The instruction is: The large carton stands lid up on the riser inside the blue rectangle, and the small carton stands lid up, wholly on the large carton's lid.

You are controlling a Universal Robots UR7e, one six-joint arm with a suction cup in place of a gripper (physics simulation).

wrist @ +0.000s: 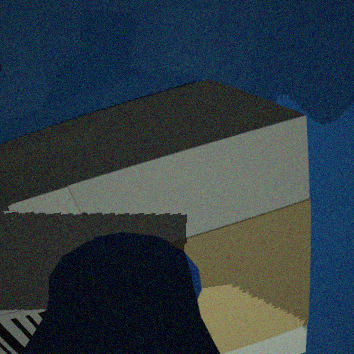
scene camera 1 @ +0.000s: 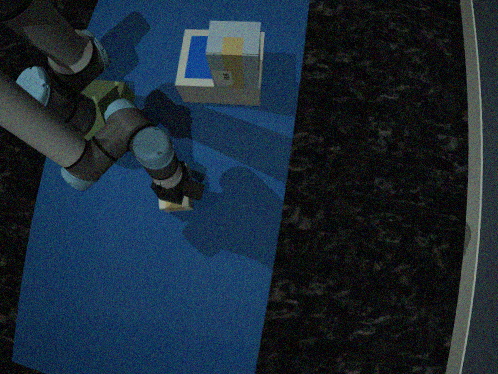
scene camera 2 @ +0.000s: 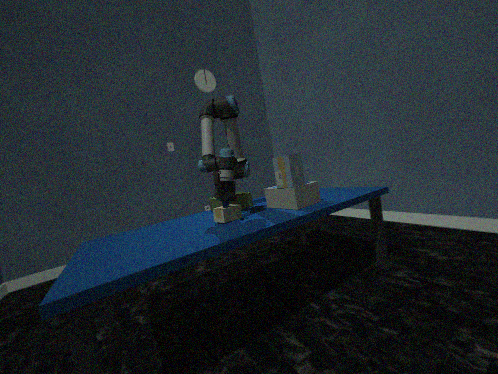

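The small carton (scene camera 1: 175,205) (scene camera 2: 227,214) (wrist: 245,172) rests on the blue table; its upward face shows barcode stripes and tape reaching one end. My suction gripper (scene camera 1: 174,199) (scene camera 2: 226,204) (wrist: 125,290) is down on that face, apparently pressed to it and shut on the small carton; the contact spot is hidden. The large carton (scene camera 1: 220,62) (scene camera 2: 296,170) stands on the right part of the cream riser (scene camera 1: 197,93) (scene camera 2: 282,198), covering part of the blue rectangle (scene camera 1: 197,56). Tape runs down its labelled front and partly over its top; which face is the lid is unclear.
An olive-green box (scene camera 1: 95,90) (scene camera 2: 245,200) stands behind the small carton, partly hidden by the arm. The riser and large carton stand toward the far end of the blue table (scene camera 1: 135,285) (scene camera 2: 145,250), near its right edge in scene camera 1.
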